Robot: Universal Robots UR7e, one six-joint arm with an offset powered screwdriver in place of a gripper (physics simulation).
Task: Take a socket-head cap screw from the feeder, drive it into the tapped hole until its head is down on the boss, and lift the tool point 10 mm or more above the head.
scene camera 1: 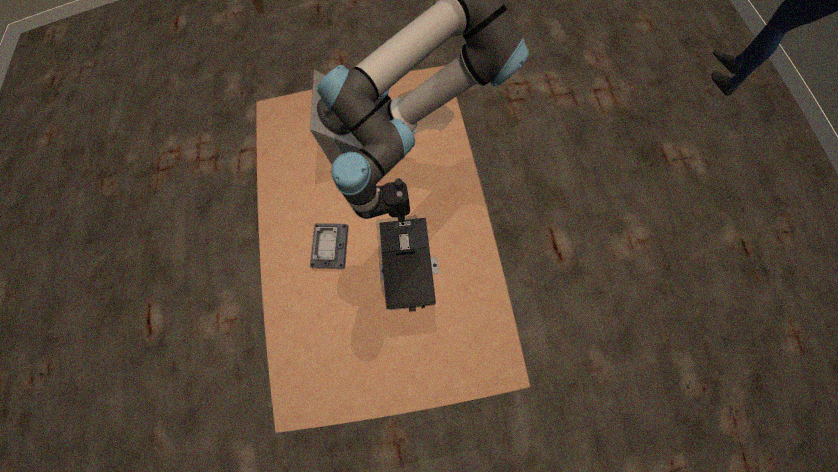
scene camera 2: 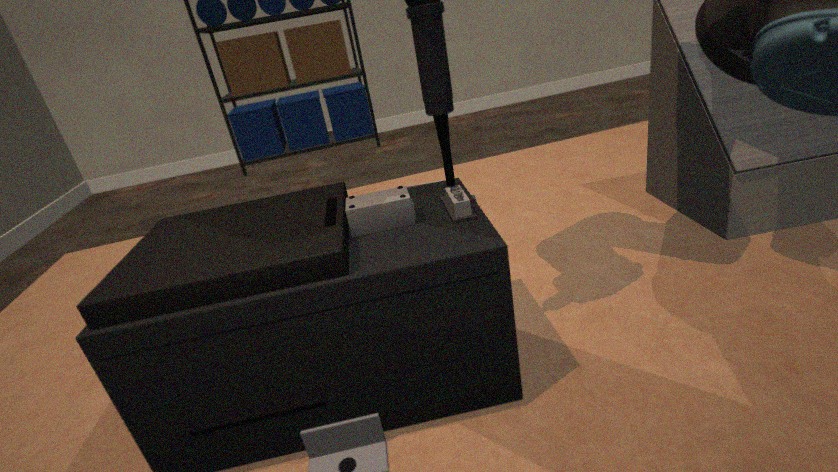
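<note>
The screw feeder point(scene camera 1: 408, 284) point(scene camera 2: 316, 351) is a black box on the tan mat. A small pale pick-up block point(scene camera 2: 459, 206) stands on its top near one end. My screwdriver point(scene camera 1: 402, 219) point(scene camera 2: 450, 182) points down, and its thin black bit ends at this block, at or just above its top. A screw at the tip cannot be made out. A dark grey fixture plate point(scene camera 1: 342, 257) with a pale rectangular part point(scene camera 1: 327, 243) lies left of the feeder in scene camera 1. The tapped hole and boss are too small to tell apart there.
A pale block with dark holes point(scene camera 1: 404, 240) point(scene camera 2: 380, 212) stands on the feeder top. A metal bracket point(scene camera 2: 344, 435) sits at the feeder's side. The grey robot pedestal point(scene camera 2: 689, 140) stands behind. A person's legs point(scene camera 1: 756, 52) show at the upper right, off the mat point(scene camera 1: 375, 386).
</note>
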